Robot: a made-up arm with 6 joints.
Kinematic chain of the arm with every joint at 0, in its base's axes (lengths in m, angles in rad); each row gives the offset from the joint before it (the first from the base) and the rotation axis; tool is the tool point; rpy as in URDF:
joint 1: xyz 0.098 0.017 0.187 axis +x
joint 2: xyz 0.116 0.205 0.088 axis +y
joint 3: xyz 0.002 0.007 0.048 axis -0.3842 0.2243 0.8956
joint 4: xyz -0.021 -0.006 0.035 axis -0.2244 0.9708 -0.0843
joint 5: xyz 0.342 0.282 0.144 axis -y
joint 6: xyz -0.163 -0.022 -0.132 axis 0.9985 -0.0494 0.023
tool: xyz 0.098 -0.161 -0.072 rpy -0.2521 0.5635 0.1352
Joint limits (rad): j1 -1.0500..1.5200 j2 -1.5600..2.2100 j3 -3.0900..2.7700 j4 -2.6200..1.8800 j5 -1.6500..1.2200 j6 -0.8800..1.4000
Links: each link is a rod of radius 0.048 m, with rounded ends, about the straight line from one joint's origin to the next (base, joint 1, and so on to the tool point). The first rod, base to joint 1, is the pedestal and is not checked.
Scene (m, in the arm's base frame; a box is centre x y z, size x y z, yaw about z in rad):
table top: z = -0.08
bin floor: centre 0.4 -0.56 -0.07 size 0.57 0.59 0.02 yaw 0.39
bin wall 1: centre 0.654 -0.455 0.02 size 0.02 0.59 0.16 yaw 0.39
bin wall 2: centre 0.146 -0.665 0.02 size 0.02 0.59 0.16 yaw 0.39
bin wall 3: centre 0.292 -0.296 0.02 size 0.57 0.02 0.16 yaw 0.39
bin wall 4: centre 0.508 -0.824 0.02 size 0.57 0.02 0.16 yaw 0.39
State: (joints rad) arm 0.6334 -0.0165 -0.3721 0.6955 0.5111 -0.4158
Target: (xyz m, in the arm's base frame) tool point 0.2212 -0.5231 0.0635
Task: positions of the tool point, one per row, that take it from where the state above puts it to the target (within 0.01 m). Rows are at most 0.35 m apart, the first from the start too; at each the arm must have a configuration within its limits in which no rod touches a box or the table.
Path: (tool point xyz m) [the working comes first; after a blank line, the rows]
Joints at the target: 1.5200 -0.6813 -0.9947 -0.3994 1.2200 0.1919
Straight joint move there: clear.

1: 0.5629 0.0370 0.3445
2: 0.5670 -0.1922 0.3492
3: 0.4536 -0.4173 0.2449
4: 0.2212 -0.5231 0.0635

